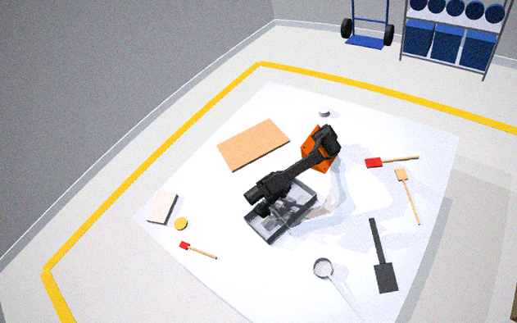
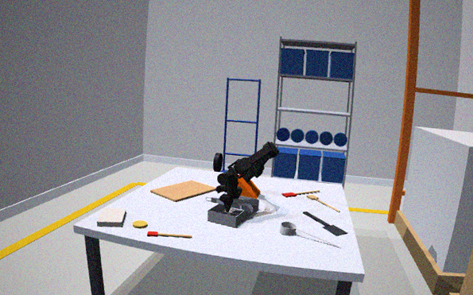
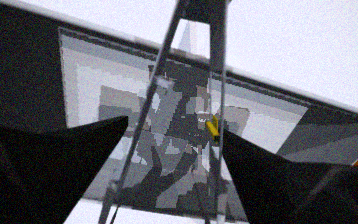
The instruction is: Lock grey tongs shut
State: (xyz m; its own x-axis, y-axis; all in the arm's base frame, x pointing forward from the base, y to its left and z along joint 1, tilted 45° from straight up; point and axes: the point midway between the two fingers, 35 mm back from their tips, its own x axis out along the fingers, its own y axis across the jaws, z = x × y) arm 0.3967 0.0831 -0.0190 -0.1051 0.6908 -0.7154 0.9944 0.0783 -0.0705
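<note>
The grey roasting tin lies 10 mm behind my gripper tip, 20 mm to the left of it and 10 mm below it. The rest, counted from my gripper tip: wooden board 250 mm behind, 400 mm to the right, 30 mm below; yellow disc 330 mm ahead, 340 mm to the right, 30 mm below; dark turner 70 mm behind, 490 mm to the left, 30 mm below.
</note>
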